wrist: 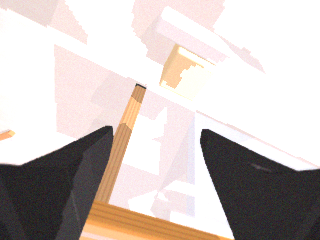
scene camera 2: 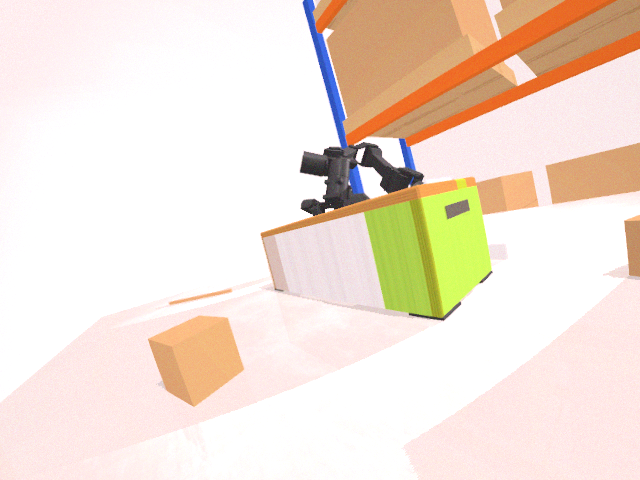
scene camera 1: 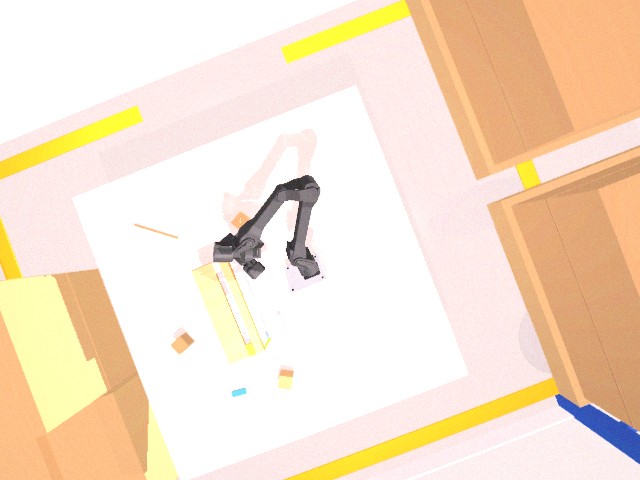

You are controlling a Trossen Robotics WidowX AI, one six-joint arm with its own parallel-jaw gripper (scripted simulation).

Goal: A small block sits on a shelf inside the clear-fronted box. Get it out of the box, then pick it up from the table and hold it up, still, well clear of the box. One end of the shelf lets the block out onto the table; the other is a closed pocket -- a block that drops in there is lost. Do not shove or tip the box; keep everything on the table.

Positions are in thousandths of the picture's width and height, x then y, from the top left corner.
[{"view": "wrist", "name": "my gripper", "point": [492,556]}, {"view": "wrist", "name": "pale yellow block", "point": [580,306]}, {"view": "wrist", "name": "box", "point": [489,731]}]
